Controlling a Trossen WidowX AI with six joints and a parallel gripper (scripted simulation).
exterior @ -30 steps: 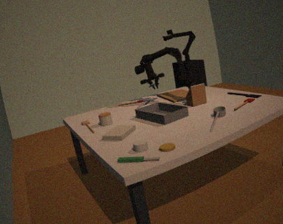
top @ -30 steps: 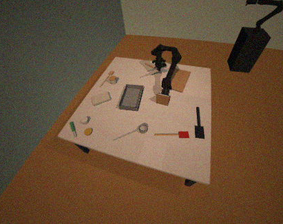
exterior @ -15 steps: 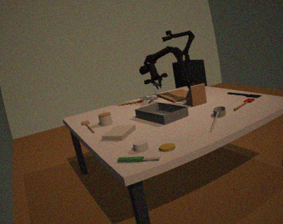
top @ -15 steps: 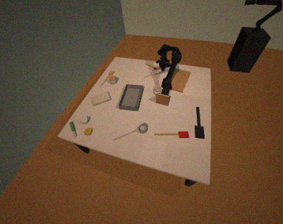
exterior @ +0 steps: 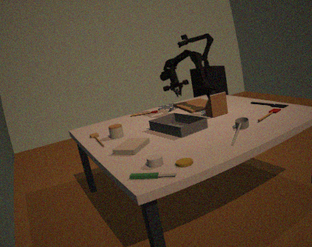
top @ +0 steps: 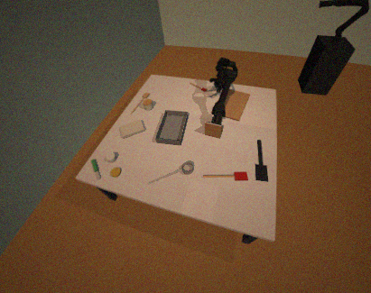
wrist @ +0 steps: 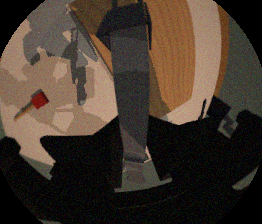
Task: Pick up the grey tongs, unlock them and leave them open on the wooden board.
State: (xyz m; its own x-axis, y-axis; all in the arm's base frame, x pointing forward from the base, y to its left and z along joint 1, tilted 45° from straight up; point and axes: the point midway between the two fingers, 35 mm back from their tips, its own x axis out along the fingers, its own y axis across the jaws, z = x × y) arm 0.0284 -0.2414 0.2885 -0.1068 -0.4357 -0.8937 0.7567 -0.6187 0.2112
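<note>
The wooden board lies 12 cm behind my gripper tip, 2 cm to the left of it and 9 cm below it. The rest, counted from my gripper tip: red-tipped stick: 19 cm ahead, 16 cm to the right, 9 cm below; black spatula: 35 cm behind, 58 cm to the left, 9 cm below; grey roasting tin: 31 cm ahead, 39 cm to the left, 7 cm below.
</note>
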